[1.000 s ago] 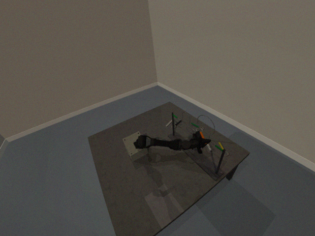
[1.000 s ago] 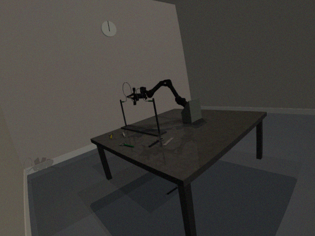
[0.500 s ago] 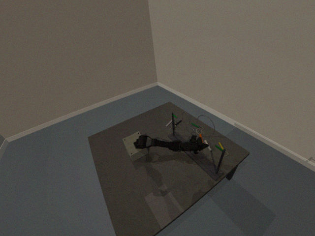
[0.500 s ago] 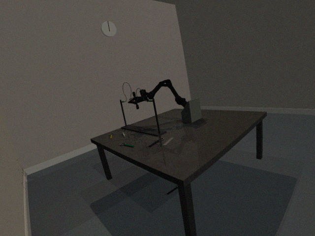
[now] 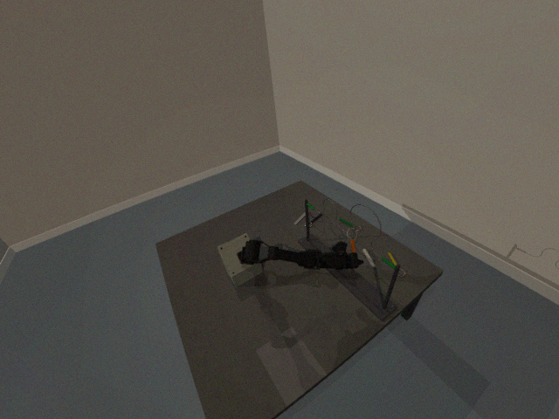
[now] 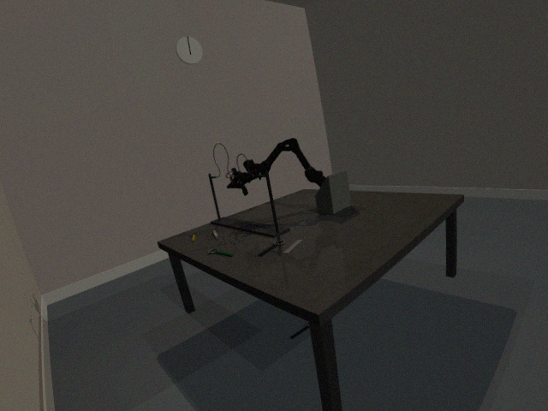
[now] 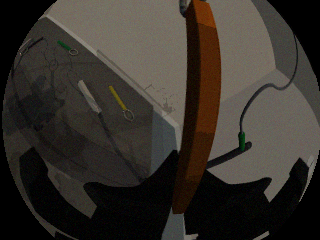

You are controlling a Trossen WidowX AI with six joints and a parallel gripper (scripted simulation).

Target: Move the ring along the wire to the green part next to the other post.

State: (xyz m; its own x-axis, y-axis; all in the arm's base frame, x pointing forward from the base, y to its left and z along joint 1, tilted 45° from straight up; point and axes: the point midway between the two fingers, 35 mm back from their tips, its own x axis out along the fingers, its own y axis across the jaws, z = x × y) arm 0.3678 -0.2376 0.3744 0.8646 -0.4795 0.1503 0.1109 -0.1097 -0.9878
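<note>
Right now my gripper tip is 70 mm to the right of the ring with orange handle and 60 mm below it. The rest, counted from my gripper tip: green-handled ring (340 mm ahead, 380 mm to the left, 220 mm below); black-handled ring (160 mm ahead, 580 mm to the left, 220 mm below); white piece (200 mm ahead, 110 mm to the left, 220 mm below).
</note>
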